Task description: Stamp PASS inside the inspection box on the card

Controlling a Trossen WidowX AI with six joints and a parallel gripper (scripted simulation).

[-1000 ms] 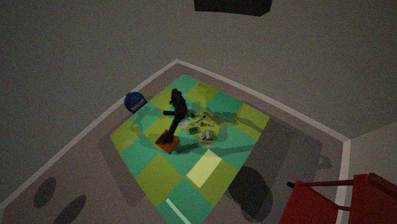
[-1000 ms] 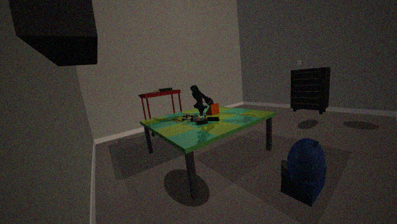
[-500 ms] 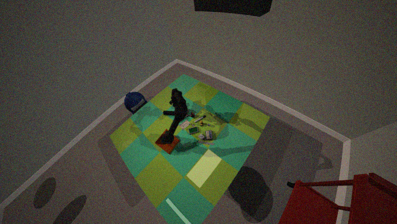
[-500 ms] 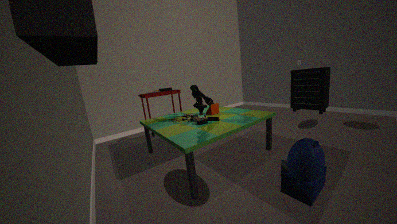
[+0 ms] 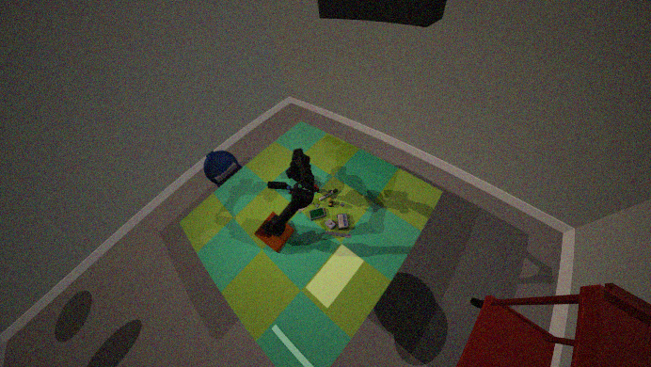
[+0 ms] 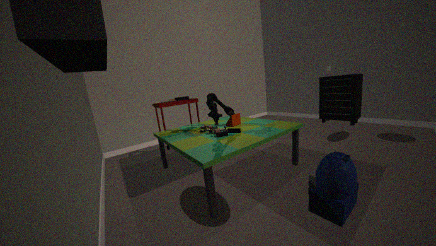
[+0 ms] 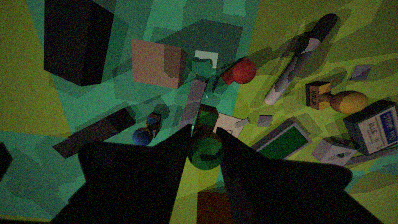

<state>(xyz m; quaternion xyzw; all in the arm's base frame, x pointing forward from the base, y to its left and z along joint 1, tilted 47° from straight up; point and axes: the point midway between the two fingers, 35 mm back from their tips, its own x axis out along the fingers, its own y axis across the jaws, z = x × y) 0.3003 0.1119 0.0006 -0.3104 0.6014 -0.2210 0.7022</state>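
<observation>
My gripper tip is 10 cm above the white card, 7 cm past it and 5 cm to the left of it. The rest, counted from my gripper tip: blue-knobbed stamp: 8 cm to the left, 8 cm below, 6 cm behind; then brown block: 8 cm below, 7 cm to the left, 5 cm ahead; then green stamp: right at my gripper tip.
</observation>
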